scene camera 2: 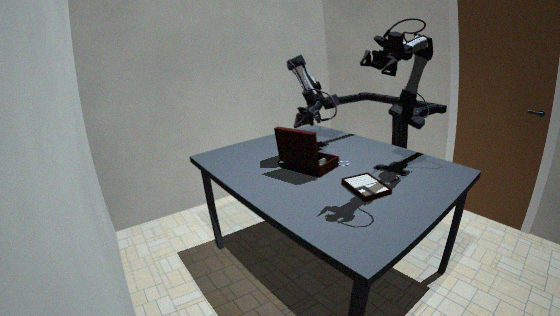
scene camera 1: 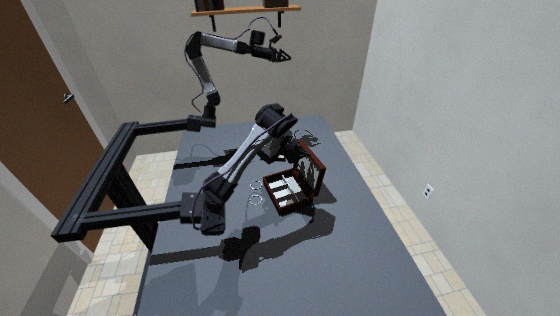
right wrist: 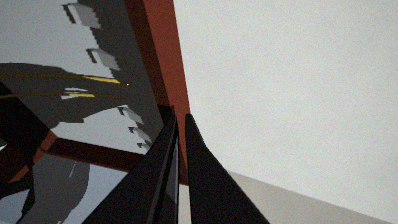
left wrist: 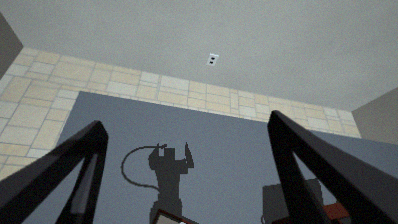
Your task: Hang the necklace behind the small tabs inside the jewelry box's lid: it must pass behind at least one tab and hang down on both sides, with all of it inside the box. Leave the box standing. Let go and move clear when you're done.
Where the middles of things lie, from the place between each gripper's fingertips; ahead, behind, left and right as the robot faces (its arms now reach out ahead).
Labels:
Right now my right hand is 130 mm above the jewelry box (scene camera 1: 282, 187) and 80 mm past it.
Now: the jewelry box 480 mm to the right of my left hand, 440 mm below it and 120 mm behind it.

